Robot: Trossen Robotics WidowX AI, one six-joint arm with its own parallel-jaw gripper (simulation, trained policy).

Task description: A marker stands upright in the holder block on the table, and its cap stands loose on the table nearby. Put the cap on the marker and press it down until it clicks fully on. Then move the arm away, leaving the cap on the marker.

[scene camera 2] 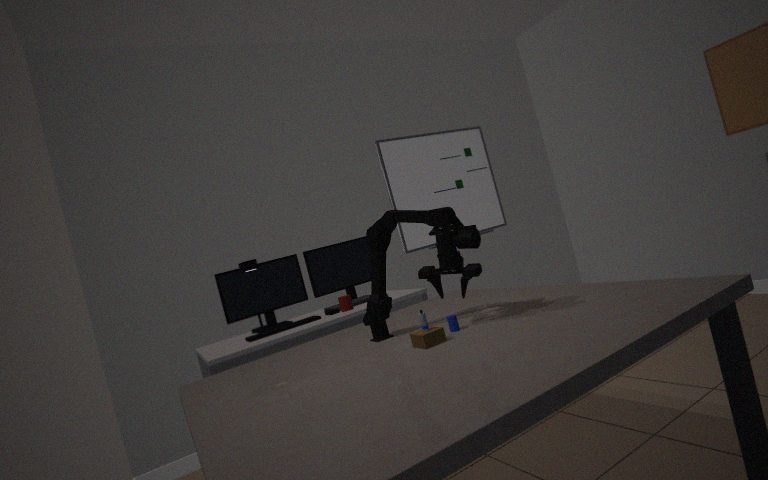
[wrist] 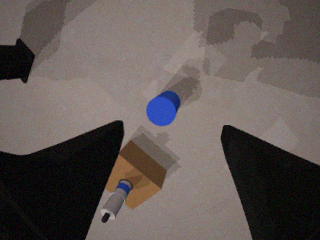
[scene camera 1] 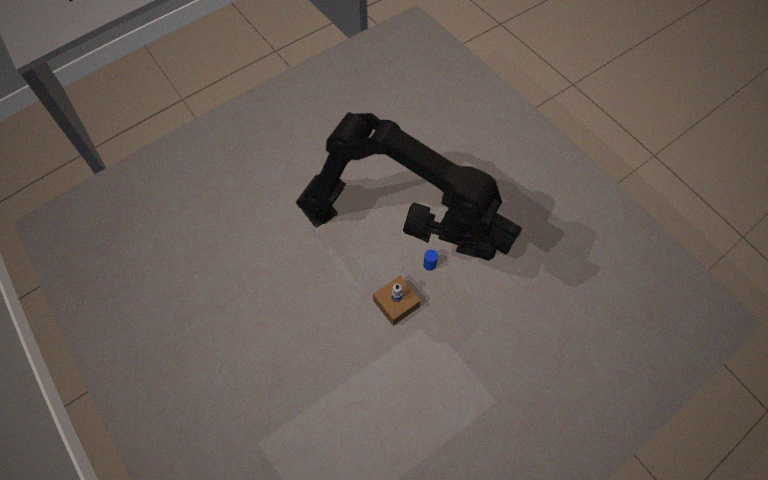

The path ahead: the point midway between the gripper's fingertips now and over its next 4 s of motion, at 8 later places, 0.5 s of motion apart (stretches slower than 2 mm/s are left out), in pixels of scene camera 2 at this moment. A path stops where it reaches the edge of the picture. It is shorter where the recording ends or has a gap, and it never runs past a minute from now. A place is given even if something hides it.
The gripper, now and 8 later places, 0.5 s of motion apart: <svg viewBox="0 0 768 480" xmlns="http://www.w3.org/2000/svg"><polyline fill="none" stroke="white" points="453,298 450,309 451,320 452,325 452,315 446,302 432,297 419,299 420,307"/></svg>
